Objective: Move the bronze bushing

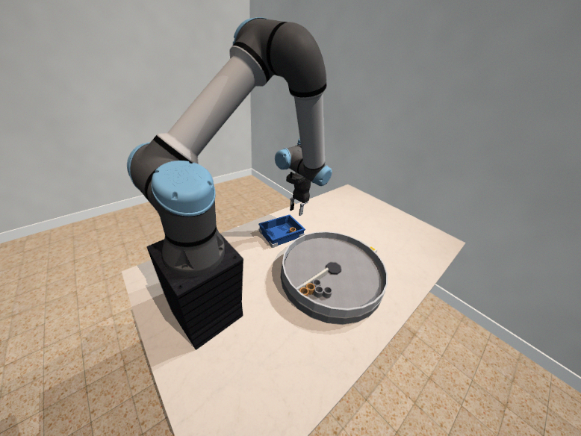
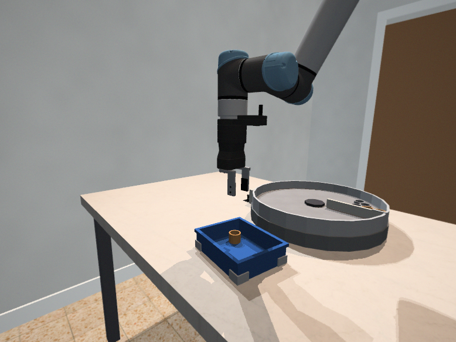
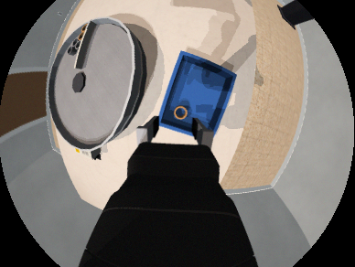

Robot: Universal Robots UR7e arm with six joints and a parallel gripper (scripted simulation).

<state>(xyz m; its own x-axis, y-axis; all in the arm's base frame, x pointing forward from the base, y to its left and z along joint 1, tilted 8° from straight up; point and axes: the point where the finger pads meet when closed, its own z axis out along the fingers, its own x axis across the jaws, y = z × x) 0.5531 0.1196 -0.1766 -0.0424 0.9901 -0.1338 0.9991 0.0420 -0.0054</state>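
The blue crate is 4 cm behind my hand, 5 cm to the left of it and 13 cm below it. The rest, counted from my hand: round grey turntable (9 cm behind, 30 cm to the right, 10 cm below).
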